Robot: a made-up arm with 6 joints.
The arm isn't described. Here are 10 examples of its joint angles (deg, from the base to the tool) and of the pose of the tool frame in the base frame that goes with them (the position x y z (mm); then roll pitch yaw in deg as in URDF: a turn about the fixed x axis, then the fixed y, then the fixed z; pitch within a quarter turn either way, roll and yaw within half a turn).
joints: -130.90 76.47 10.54 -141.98 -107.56 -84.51
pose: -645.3 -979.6 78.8 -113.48 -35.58 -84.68
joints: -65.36 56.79 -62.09 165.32 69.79 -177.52
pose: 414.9 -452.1 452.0 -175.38 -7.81 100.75
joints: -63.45 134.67 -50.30 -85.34 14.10 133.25
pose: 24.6 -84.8 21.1 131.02 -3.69 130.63
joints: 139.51 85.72 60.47 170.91 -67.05 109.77
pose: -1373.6 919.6 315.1 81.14 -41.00 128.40
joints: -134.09 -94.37 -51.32 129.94 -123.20 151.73
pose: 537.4 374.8 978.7 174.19 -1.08 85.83
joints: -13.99 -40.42 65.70 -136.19 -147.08 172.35
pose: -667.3 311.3 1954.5 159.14 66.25 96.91
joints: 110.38 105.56 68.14 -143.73 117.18 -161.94
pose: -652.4 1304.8 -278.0 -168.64 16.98 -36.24
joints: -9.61 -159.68 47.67 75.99 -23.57 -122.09
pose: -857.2 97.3 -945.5 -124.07 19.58 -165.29
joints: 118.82 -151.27 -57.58 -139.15 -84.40 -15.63
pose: 68.7 -430.9 262.6 13.21 -2.80 -101.85
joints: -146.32 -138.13 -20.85 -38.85 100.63 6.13
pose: 651.0 616.3 374.1 -166.54 30.98 79.66
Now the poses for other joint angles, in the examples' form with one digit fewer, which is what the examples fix.
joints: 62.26 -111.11 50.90 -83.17 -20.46 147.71
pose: -693 -1368 513 122.4 -19.2 -139.3
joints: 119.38 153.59 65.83 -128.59 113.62 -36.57
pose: -269 229 -1099 38.5 -22.2 -9.9
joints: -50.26 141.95 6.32 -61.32 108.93 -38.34
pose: -46 -90 -660 -0.7 5.6 -106.8
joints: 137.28 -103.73 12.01 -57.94 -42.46 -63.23
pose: 908 -698 920 23.2 -55.1 -133.0
